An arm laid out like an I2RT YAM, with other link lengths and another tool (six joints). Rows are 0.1 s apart.
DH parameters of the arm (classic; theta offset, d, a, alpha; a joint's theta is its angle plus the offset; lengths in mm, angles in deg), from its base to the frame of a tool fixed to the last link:
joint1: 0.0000 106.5 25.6 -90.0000
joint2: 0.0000 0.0 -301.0 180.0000
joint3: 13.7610 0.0 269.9 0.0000
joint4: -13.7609 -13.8 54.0 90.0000
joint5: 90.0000 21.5 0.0 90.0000
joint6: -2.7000 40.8 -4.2 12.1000
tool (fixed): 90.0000 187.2 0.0 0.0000
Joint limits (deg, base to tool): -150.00..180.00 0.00..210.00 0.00..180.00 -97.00..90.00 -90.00..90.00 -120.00..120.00
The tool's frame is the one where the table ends.
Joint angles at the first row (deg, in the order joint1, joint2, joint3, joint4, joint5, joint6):
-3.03, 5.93, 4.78, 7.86, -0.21, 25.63
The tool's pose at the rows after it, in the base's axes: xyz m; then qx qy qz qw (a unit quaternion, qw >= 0):
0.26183 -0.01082 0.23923 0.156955 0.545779 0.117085 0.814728
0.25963 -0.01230 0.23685 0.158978 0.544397 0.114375 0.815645
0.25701 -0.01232 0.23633 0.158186 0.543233 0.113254 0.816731
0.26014 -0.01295 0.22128 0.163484 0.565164 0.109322 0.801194
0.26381 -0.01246 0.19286 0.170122 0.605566 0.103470 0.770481
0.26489 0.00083 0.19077 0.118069 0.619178 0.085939 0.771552
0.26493 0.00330 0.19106 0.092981 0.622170 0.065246 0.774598
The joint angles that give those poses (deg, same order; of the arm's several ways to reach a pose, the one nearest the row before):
-3.03, 4.08, 0.67, 13.11, -0.16, 25.63
-3.03, 2.19, 0.30, 11.70, 0.25, 25.58
-3.03, 0.12, 0.30, 9.80, 0.31, 25.43
-3.02, 0.16, 0.30, 6.67, 0.43, 25.50
-3.02, 0.16, 0.29, 0.77, 0.26, 25.50
-3.03, 0.16, 0.30, 0.14, -2.13, 19.49
-3.03, 0.16, 0.30, 0.12, -2.11, 15.73

